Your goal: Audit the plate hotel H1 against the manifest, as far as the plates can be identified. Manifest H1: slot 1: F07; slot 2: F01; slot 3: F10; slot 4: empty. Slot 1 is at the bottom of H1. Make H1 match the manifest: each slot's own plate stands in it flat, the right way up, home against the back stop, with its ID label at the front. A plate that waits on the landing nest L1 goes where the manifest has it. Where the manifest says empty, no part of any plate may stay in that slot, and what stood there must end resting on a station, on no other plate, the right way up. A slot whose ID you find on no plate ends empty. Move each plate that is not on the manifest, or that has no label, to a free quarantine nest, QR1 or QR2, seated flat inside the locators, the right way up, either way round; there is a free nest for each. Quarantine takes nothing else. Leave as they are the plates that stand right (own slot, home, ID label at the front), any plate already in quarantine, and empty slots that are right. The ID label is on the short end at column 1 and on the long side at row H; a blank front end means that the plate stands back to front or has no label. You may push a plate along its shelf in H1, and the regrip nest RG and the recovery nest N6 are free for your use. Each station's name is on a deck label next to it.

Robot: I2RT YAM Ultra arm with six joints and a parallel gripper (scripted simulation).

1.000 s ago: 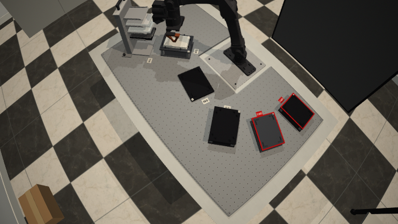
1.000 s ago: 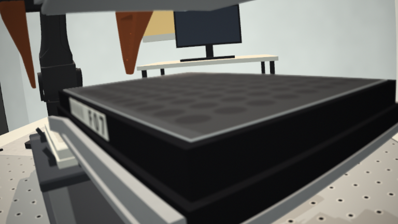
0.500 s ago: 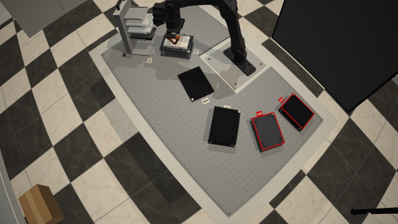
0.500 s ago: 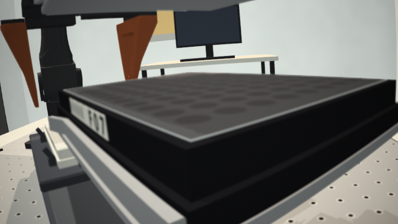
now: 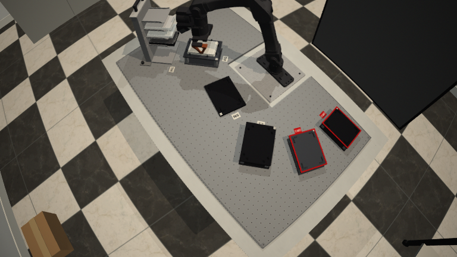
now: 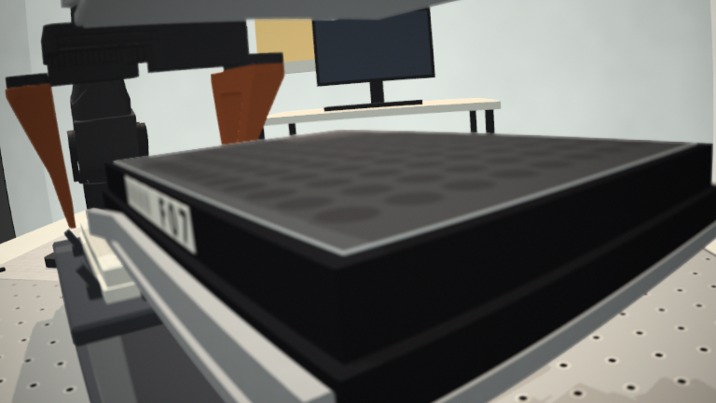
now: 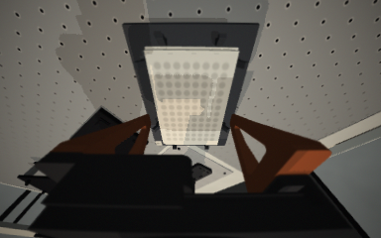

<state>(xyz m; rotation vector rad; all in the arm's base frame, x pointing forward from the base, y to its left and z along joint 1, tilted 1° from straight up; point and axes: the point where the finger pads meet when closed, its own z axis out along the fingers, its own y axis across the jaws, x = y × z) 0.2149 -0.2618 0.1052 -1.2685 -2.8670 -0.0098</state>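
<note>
My hand is 20 mm above the white well plate. Round my hand: H1 deck label (170 mm ahead, 90 mm below, 40 mm to the right); black plate (140 mm to the right, 130 mm ahead, 30 mm above); regrip nest RG (30 mm below).
</note>
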